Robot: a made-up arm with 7 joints. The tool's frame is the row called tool.
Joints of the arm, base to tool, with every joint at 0 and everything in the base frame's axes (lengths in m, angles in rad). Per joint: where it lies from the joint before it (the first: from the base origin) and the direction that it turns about. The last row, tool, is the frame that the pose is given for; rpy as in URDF.
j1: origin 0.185 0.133 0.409 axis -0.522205 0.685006 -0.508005
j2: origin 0.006 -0.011 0.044 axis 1 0 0
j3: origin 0.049 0.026 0.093 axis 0 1 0
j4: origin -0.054 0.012 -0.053 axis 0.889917 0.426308 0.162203
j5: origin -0.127 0.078 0.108 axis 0 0 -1
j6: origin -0.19 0.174 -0.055 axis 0 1 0
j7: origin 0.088 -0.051 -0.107 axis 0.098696 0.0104 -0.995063
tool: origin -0.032 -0.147 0.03 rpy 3.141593 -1.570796 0
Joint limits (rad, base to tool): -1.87..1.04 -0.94..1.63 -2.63..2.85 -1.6..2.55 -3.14..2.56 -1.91..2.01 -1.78..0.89
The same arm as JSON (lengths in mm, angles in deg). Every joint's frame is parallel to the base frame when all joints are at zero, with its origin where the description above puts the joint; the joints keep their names.
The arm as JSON. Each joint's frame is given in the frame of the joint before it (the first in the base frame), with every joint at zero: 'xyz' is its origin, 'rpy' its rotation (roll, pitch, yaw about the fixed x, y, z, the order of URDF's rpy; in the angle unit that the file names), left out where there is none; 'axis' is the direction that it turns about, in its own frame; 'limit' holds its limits. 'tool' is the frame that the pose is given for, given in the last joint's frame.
{"units": {"length": "mm", "angle": "deg"}, "joints": [
  {"name": "j1", "type": "revolute", "origin": {"xyz": [185.0, 133.0, 409.0]}, "axis": [-0.522205, 0.685006, -0.508005], "limit": {"lower": -107.14, "upper": 59.59}},
  {"name": "j2", "type": "revolute", "origin": {"xyz": [6.0, -11.0, 44.0]}, "axis": [1.0, 0.0, 0.0], "limit": {"lower": -53.86, "upper": 93.39}},
  {"name": "j3", "type": "revolute", "origin": {"xyz": [49.0, 26.0, 93.0]}, "axis": [0.0, 1.0, 0.0], "limit": {"lower": -150.69, "upper": 163.29}},
  {"name": "j4", "type": "revolute", "origin": {"xyz": [-54.0, 12.0, -53.0]}, "axis": [0.889917, 0.426308, 0.162203], "limit": {"lower": -91.67, "upper": 146.1}},
  {"name": "j5", "type": "revolute", "origin": {"xyz": [-127.0, 78.0, 108.0]}, "axis": [0.0, 0.0, -1.0], "limit": {"lower": -179.91, "upper": 146.68}},
  {"name": "j6", "type": "revolute", "origin": {"xyz": [-190.0, 174.0, -55.0]}, "axis": [0.0, 1.0, 0.0], "limit": {"lower": -109.43, "upper": 115.16}},
  {"name": "j7", "type": "revolute", "origin": {"xyz": [88.0, -51.0, -107.0]}, "axis": [0.098696, 0.0104, -0.995063], "limit": {"lower": -101.99, "upper": 50.99}}
], "tool": {"origin": {"xyz": [-32.0, -147.0, 30.0], "rpy": [-180.0, -90.0, 0.0]}}}

